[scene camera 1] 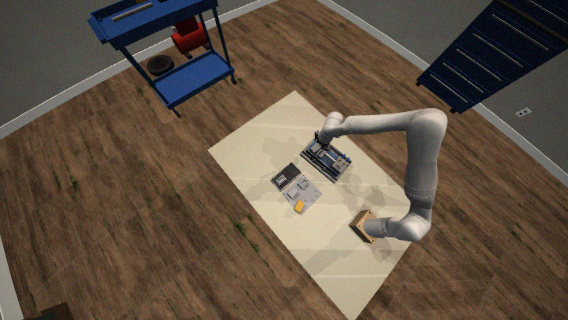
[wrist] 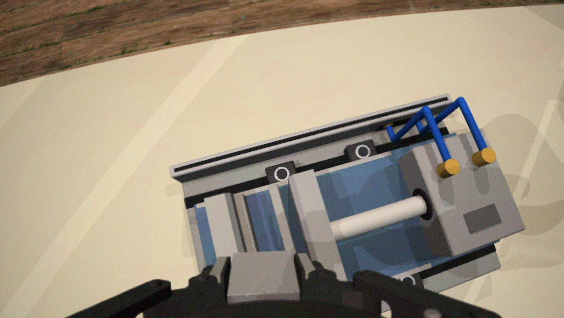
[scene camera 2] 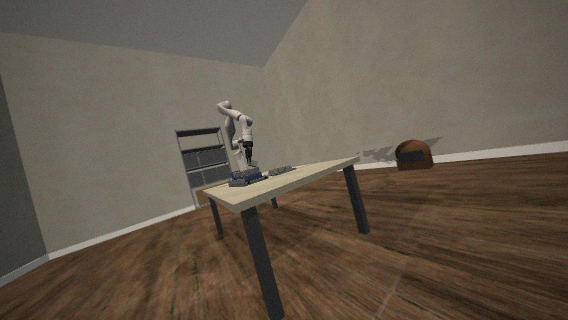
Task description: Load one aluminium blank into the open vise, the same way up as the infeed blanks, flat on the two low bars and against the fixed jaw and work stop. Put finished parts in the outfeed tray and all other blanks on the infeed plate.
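Places are measured from the arm's base along level axes (x ahead, y left, z up), in millimetres.
Where they show: gripper, fingertip midpoint: (scene camera 1: 320, 145) (wrist: 262, 272) (scene camera 2: 249, 163); arm's base, link origin: (scene camera 1: 370, 227) (scene camera 2: 243, 170).
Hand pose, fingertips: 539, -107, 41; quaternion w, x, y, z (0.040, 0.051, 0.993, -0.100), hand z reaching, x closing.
Observation:
Each offset is from my fingertips to the top centre of the thing, as dx, dy, dz. "spot": to the spot under its first point. Level surfaces: height alone.
My gripper (wrist: 262, 272) (scene camera 2: 249, 161) is shut on a grey aluminium blank @(spot: -1, +3, +18) (wrist: 263, 282) above the vise @(-72, -24, -39) (wrist: 380, 175) (scene camera 1: 327, 159) (scene camera 2: 247, 177). In the wrist view the held blank overlaps the near end of the gap between the fixed jaw (wrist: 219, 215) at left and the moving jaw (wrist: 312, 210). The jaws stand apart, with two low bars between them. The work stop does not show in the wrist view. In scene camera 1, blanks @(-103, +302, -95) (scene camera 1: 293, 193) @(-101, +213, -96) (scene camera 1: 303, 183) lie on the infeed plate @(-145, +256, -130) (scene camera 1: 312, 192), and a part @(+3, +306, -98) (scene camera 1: 281, 180) lies in the dark outfeed tray (scene camera 1: 291, 170). Height above the bars is unclear.
Blue hoses @(spot: -144, -78, -28) (wrist: 438, 132) with brass ends rise by the vise's actuator block @(-167, -32, -43) (wrist: 475, 200). A rail @(-61, -113, -89) (wrist: 310, 137) runs along the vise's far side. A yellow block @(-190, +327, -95) (scene camera 1: 299, 206) sits on the infeed plate's edge. The arm's wooden base block (scene camera 1: 361, 225) stands on the table @(dz -138) (scene camera 1: 260, 130).

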